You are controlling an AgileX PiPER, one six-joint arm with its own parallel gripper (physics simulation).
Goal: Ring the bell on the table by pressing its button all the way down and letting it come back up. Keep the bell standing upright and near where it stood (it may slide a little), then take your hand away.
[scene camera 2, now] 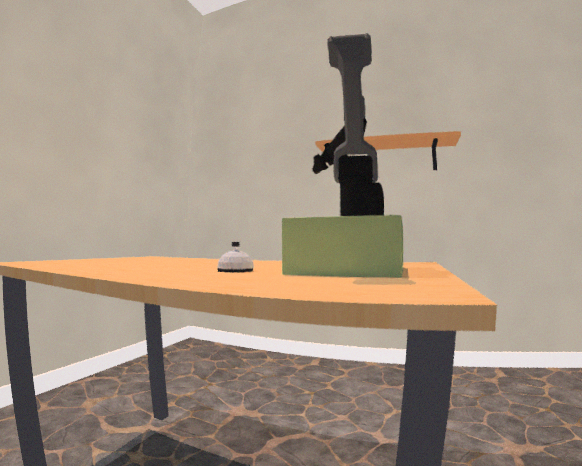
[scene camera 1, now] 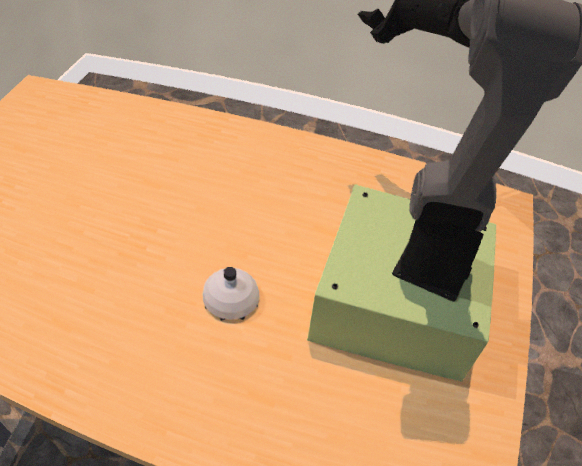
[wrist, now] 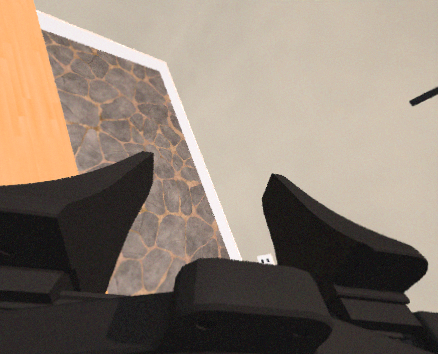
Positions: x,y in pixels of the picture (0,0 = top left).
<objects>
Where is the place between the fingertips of my gripper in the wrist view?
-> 211,177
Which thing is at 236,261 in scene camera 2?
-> A silver-white bell.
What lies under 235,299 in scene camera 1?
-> A silver-white bell.
</objects>
